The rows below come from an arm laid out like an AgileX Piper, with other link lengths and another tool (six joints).
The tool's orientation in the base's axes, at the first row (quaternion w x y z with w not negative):
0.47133, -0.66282, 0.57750, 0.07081
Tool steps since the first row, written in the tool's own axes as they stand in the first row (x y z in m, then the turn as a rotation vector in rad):
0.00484, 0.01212, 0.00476, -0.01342, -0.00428, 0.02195
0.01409, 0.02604, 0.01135, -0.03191, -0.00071, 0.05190
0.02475, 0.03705, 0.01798, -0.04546, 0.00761, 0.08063
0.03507, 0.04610, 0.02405, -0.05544, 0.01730, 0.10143
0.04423, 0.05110, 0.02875, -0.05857, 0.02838, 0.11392
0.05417, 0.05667, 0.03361, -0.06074, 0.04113, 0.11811
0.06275, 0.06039, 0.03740, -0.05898, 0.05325, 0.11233
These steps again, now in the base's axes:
-0.00638, 0.00133, -0.01227, 0.00912, 0.02441, -0.00109
-0.01201, 0.00107, -0.02933, 0.01367, 0.05889, -0.00757
-0.01474, -0.00047, -0.04573, 0.01531, 0.08959, -0.01911
-0.01621, -0.00238, -0.06054, 0.01339, 0.11234, -0.02936
-0.01529, -0.00491, -0.07167, 0.00879, 0.12458, -0.04019
-0.01453, -0.00780, -0.08369, -0.00064, 0.13048, -0.04802
-0.01315, -0.01070, -0.09325, -0.01276, 0.12652, -0.05257

